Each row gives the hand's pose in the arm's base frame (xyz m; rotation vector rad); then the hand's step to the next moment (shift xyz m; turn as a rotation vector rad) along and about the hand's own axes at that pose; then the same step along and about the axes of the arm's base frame.
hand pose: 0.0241 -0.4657 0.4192 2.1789 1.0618 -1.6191
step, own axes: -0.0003 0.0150 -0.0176 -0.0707 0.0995 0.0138
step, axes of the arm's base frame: 0.0229 -0.0008 0.0032 0.0466 -0.1079 0.0357
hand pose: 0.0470 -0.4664 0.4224 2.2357 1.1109 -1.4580
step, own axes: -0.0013 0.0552 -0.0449 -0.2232 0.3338 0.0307
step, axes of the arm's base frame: 0.0691 -0.0123 0.0117 0.1698 -0.3466 0.1149
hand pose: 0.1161 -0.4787 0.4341 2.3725 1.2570 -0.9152
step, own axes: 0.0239 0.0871 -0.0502 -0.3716 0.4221 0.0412
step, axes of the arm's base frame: 0.1012 -0.0080 0.0194 0.1769 -0.4956 0.2025
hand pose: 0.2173 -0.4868 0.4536 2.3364 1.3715 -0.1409
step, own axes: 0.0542 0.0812 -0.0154 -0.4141 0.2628 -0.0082
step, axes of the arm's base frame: 0.0948 0.0160 0.0229 0.0133 -0.4428 0.2107
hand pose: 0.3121 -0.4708 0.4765 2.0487 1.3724 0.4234
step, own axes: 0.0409 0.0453 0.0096 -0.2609 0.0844 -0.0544
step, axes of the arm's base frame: 0.0542 0.0224 0.0193 -0.0776 -0.2420 0.1165
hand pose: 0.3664 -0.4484 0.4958 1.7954 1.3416 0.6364
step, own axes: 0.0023 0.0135 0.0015 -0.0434 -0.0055 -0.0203
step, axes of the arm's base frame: 0.0093 0.0000 0.0101 -0.0324 -0.0344 0.0096
